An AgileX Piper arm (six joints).
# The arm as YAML. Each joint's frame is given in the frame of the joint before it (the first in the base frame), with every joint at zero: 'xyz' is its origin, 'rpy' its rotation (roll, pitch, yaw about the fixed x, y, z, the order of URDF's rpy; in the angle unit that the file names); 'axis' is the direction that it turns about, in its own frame. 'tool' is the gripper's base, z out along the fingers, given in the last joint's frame.
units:
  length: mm
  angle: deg
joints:
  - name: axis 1
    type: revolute
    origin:
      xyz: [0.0, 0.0, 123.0]
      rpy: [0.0, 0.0, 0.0]
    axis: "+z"
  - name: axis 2
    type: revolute
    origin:
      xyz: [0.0, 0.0, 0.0]
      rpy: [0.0, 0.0, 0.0]
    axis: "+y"
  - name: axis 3
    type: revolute
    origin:
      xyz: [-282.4, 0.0, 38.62]
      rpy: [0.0, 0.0, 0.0]
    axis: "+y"
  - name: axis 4
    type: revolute
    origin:
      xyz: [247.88, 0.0, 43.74]
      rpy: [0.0, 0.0, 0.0]
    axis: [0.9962, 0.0, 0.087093]
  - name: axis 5
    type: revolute
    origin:
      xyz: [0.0, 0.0, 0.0]
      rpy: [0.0, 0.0, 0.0]
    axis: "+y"
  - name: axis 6
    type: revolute
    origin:
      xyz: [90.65, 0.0, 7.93]
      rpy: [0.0, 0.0, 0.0]
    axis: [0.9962, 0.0, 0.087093]
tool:
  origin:
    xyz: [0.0, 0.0, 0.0]
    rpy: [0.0, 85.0, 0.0]
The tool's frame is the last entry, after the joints.
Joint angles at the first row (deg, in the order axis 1, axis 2, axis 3, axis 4, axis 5, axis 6):
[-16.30 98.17 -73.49 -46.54 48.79 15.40]
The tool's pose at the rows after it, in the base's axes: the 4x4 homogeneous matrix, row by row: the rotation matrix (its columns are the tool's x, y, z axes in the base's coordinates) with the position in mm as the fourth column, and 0 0 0 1 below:
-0.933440 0.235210 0.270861 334.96; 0.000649 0.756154 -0.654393 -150.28; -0.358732 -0.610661 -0.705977 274.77; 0 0 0 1
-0.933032 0.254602 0.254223 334.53; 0.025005 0.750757 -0.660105 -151.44; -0.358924 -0.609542 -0.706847 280.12; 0 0 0 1
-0.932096 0.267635 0.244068 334.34; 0.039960 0.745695 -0.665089 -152.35; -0.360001 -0.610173 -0.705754 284.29; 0 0 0 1
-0.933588 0.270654 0.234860 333.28; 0.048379 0.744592 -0.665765 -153.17; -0.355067 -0.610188 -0.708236 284.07; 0 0 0 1
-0.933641 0.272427 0.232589 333.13; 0.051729 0.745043 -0.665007 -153.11; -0.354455 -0.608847 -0.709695 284.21; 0 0 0 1
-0.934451 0.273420 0.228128 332.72; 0.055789 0.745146 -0.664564 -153.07; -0.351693 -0.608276 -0.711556 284.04; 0 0 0 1
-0.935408 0.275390 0.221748 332.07; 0.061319 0.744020 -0.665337 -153.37; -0.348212 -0.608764 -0.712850 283.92; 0 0 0 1
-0.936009 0.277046 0.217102 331.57; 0.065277 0.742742 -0.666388 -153.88; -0.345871 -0.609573 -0.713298 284.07; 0 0 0 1
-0.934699 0.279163 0.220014 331.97; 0.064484 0.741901 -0.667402 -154.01; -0.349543 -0.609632 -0.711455 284.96; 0 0 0 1
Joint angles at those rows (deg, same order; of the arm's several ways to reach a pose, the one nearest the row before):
[-16.30 98.17 -74.84 -46.14 49.97 15.53]
[-16.35 98.17 -76.10 -45.63 51.81 15.53]
[-16.39 98.17 -77.05 -45.42 53.04 15.53]
[-16.53 98.17 -77.05 -45.31 53.49 15.53]
[-16.53 98.17 -77.11 -45.17 53.67 15.53]
[-16.53 98.17 -77.11 -45.06 53.93 15.53]
[-16.57 98.17 -77.11 -45.04 54.28 15.59]
[-16.65 98.17 -77.16 -45.04 54.53 15.58]
[-16.65 98.17 -77.33 -45.09 54.48 15.63]

